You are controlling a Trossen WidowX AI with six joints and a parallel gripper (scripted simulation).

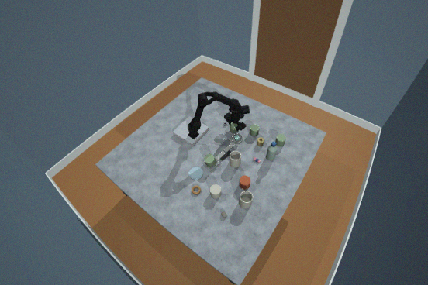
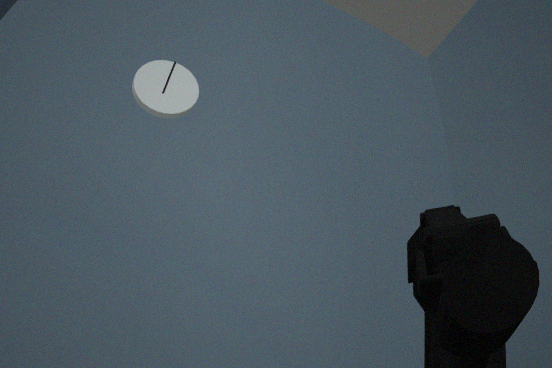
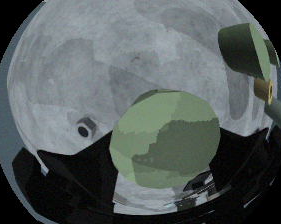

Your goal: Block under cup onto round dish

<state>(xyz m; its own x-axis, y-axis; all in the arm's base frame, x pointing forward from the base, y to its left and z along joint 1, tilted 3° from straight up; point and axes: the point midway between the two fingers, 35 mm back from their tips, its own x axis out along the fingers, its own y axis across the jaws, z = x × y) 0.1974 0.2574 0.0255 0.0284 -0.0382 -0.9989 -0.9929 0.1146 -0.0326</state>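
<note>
Now: gripper tip 100 mm to the left of the teal block, 100 mm short of it and 60 mm below it. Also, from my gripper tip: green bottle (360 mm ahead, 90 mm above, 30 mm to the right); then yellow ring (230 mm ahead, 20 mm to the left); then small balance (230 mm to the right, 90 mm ahead, 10 mm above).
</note>
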